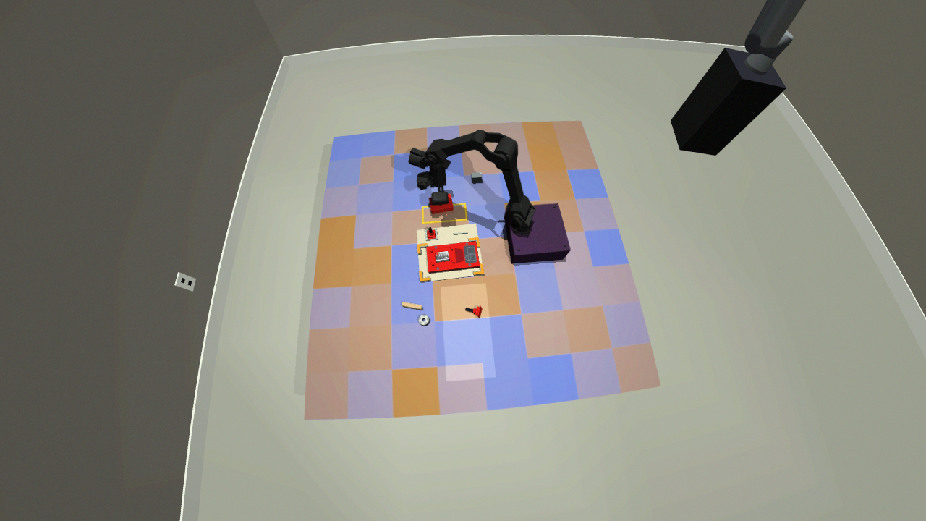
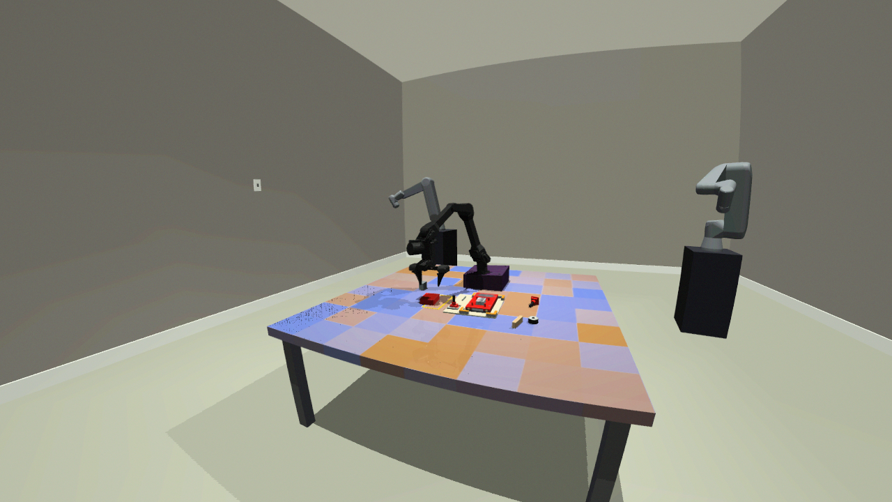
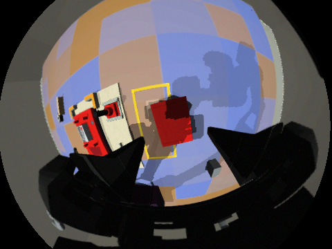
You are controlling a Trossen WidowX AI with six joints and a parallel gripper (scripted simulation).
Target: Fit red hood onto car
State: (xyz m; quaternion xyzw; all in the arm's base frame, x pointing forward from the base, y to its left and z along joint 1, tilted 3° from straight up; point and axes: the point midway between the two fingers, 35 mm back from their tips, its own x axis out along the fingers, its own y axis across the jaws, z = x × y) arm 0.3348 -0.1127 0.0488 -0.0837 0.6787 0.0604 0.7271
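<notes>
Now: the red hood 6 cm below my gripper tip. The rest, counted from my gripper tip: wooden block: 5 cm ahead, 45 cm to the left, 7 cm below; then grey engine block: 4 cm behind, 25 cm to the left, 5 cm below; then cream jig: 6 cm behind, 23 cm to the left, 7 cm below.
</notes>
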